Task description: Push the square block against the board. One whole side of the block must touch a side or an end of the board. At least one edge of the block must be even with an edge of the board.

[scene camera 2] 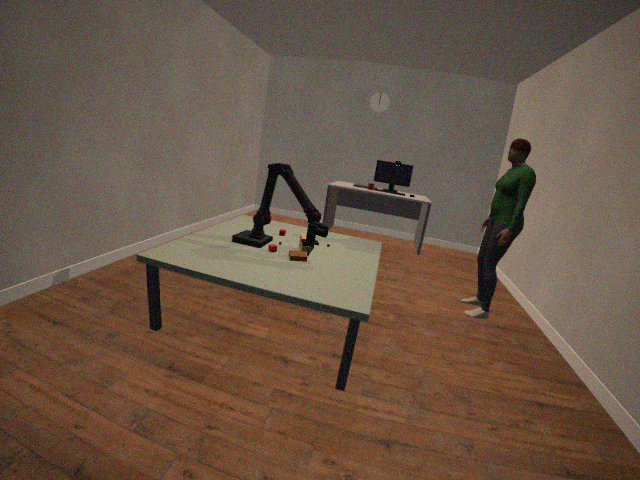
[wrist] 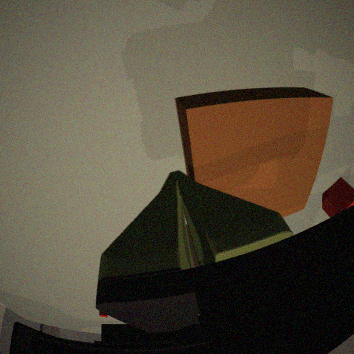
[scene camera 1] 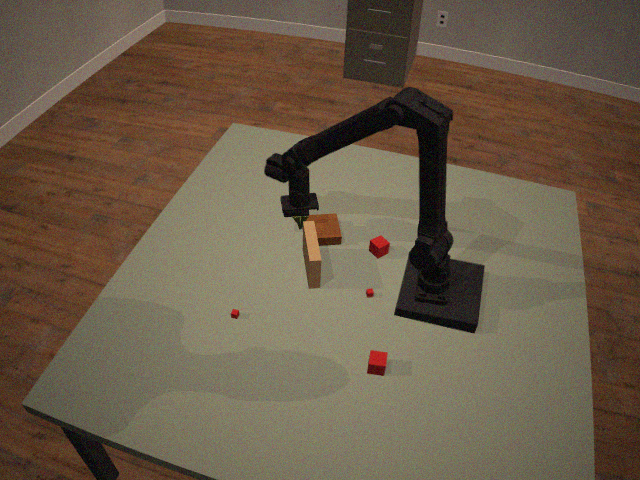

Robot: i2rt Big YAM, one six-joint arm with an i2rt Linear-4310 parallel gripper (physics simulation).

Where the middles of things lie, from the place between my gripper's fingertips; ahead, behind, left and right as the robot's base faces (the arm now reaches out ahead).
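With the square block (scene camera 1: 327, 227), my gripper is 1 cm above it, 6 cm past it and 1 cm to the left of it. The pale wooden board (scene camera 1: 311, 251) is 3 cm above my hand, 6 cm behind it and 13 cm to the left of it. Of the things named here, going by their middles, the square block is the nearest to my gripper.
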